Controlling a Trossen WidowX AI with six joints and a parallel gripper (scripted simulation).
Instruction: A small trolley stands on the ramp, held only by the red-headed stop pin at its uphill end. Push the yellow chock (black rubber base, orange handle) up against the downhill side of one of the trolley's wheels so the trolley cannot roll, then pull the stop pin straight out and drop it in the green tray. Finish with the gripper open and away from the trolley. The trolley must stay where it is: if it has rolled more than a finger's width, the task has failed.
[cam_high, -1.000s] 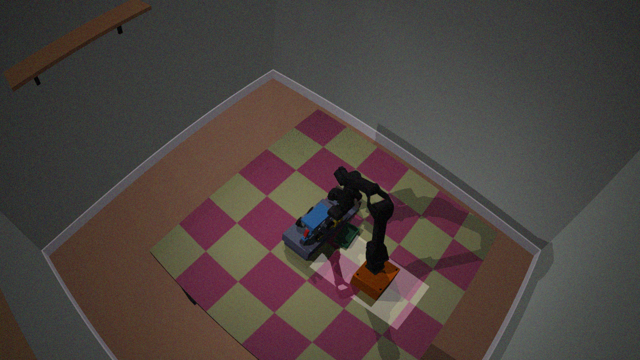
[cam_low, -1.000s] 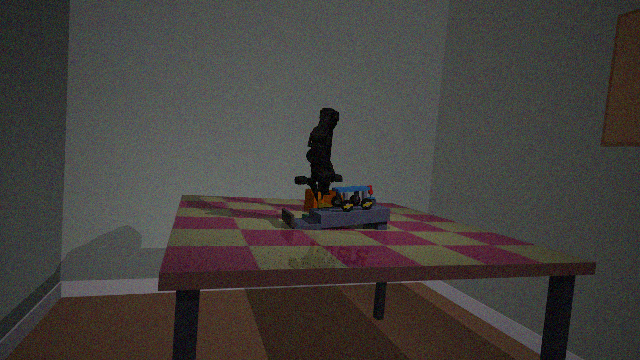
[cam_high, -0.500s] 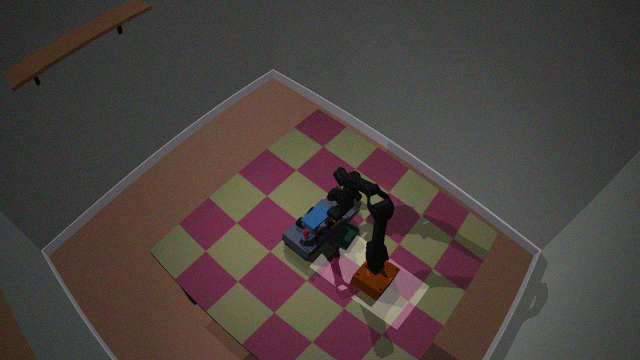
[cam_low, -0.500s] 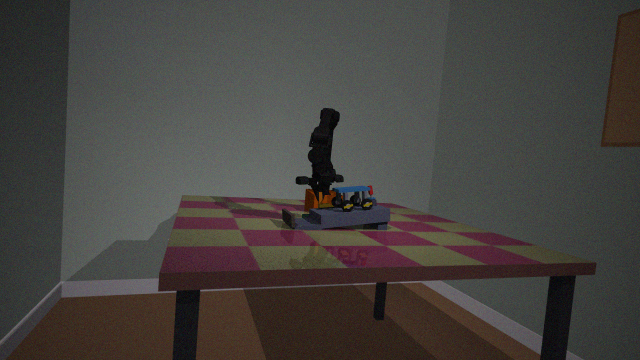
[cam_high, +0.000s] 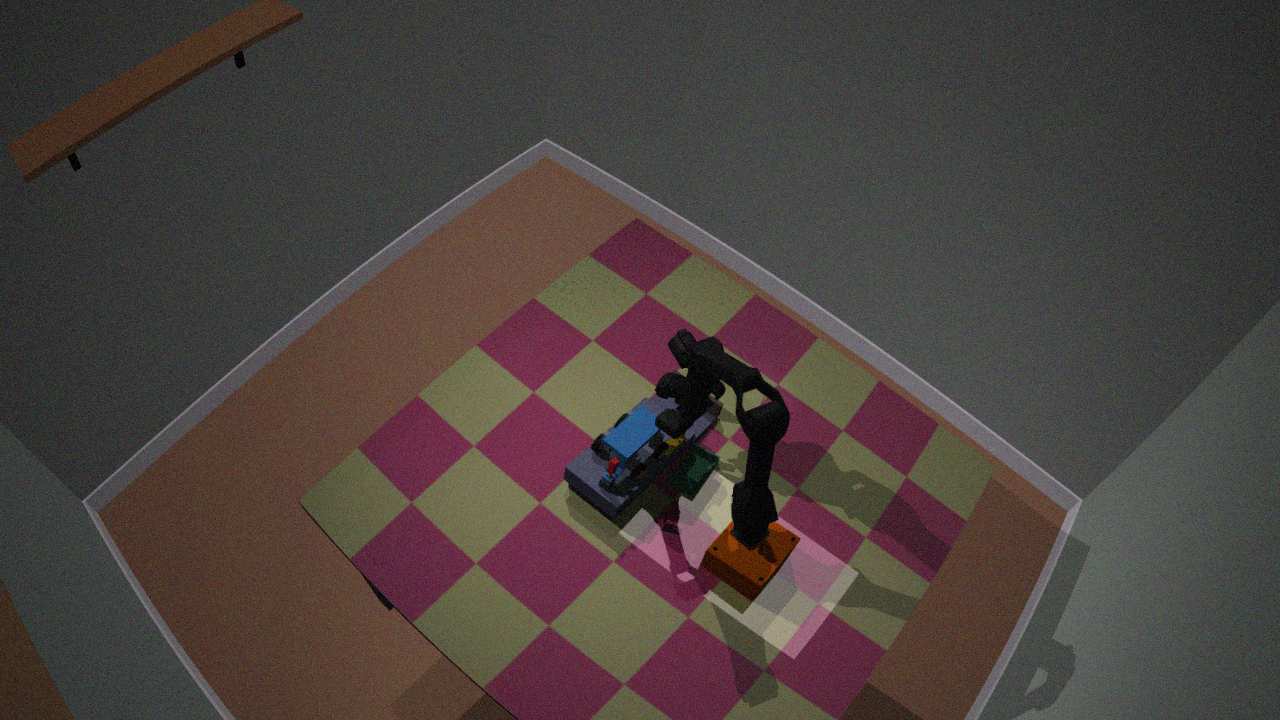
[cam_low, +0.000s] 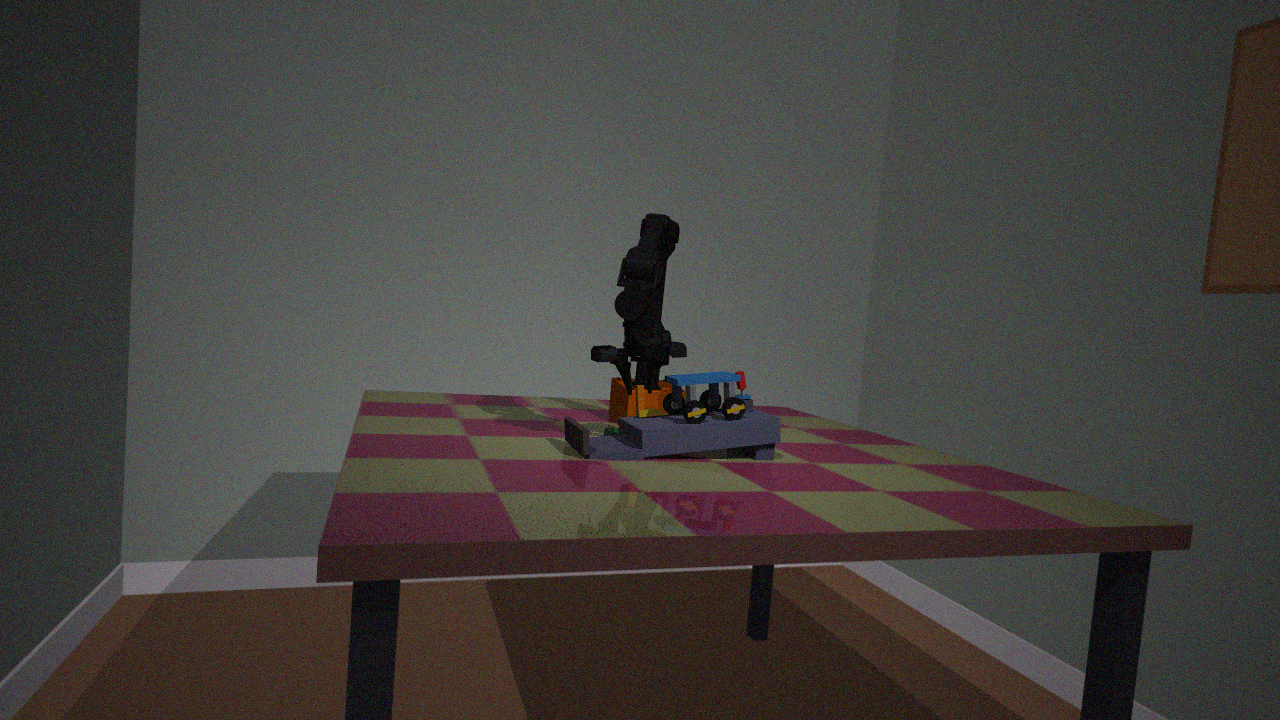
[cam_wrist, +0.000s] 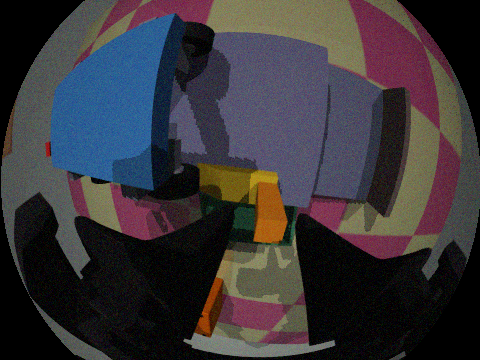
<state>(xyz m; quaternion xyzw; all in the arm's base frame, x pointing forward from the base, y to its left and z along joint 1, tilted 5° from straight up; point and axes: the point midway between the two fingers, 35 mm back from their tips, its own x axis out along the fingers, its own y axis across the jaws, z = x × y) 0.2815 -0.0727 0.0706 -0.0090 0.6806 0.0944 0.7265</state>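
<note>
The yellow chock is 20 mm to the left of my gripper tip and 20 mm below it. The rest, counted from my gripper tip: green tray (110 mm below, 60 mm behind, 10 mm to the left); blue-topped trolley (120 mm to the left, 40 mm ahead); low stop block (130 mm to the right, 80 mm below, 80 mm ahead).
</note>
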